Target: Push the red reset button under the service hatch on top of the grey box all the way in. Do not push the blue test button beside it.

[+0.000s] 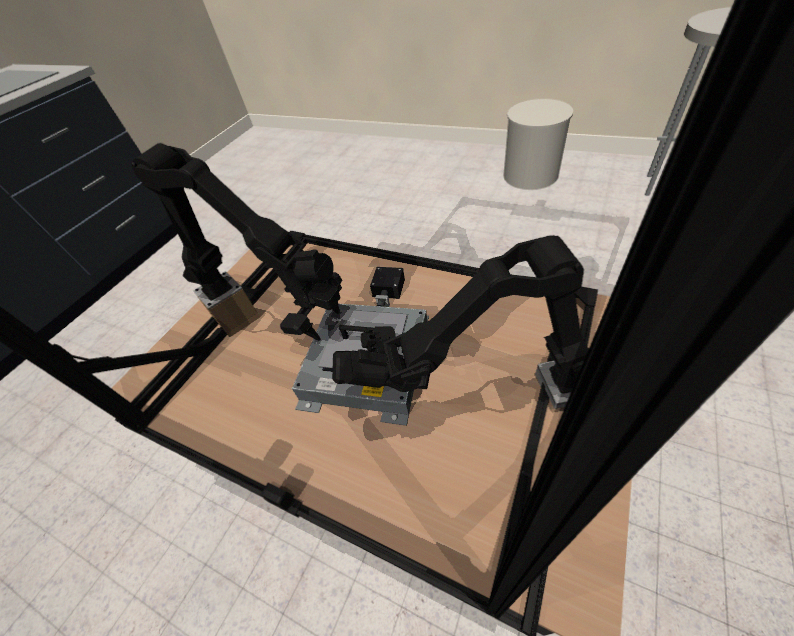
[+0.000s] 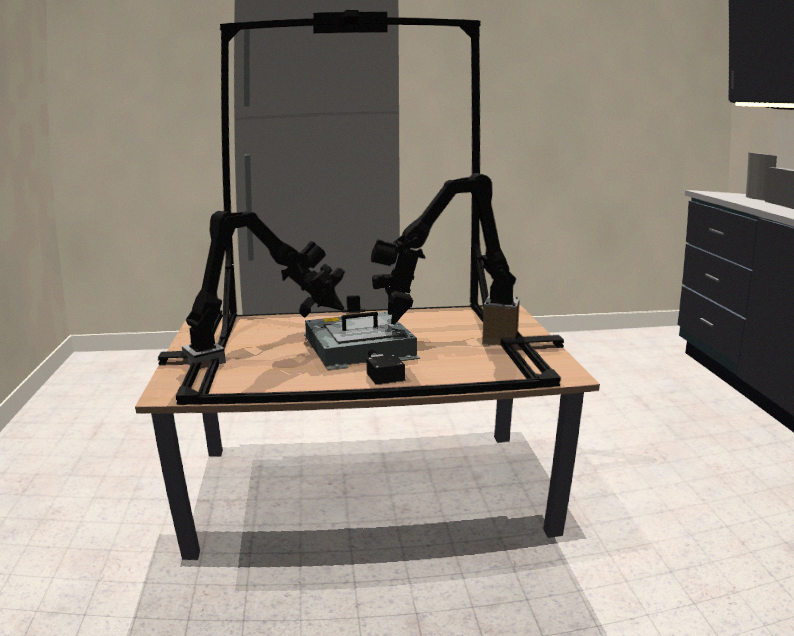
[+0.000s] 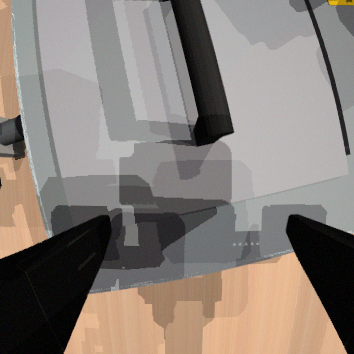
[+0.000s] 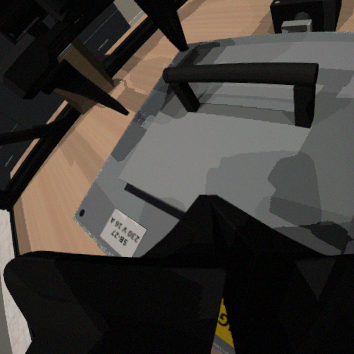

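Note:
The grey box [image 1: 332, 396] [image 2: 363, 347] [image 3: 33, 147] [image 4: 102, 197] sits mid-table. Its service hatch [image 1: 403, 321] [image 3: 281, 105] [image 4: 211, 147] lies shut, with a black handle [image 2: 359, 314] [image 3: 201, 70] [image 4: 242, 74] on top. The red and blue buttons are hidden. My left gripper [image 1: 321, 324] [image 2: 395, 316] [image 3: 199, 223] [image 4: 156, 80] is open and empty. It hangs low over the box's edge, just off one end of the handle. My right gripper [image 1: 371, 340] [image 2: 338, 303] [image 4: 206, 203] is shut and empty. It hovers over the hatch, on the side away from the handle.
A small black block [image 1: 387, 280] [image 2: 386, 369] [image 4: 305, 14] stands on the table beside the box. A tan block [image 1: 231, 309] [image 2: 499, 322] sits at the left arm's base. Black frame rails [image 1: 344, 242] [image 2: 357, 394] run round the table. A white label [image 4: 123, 233] marks the box top.

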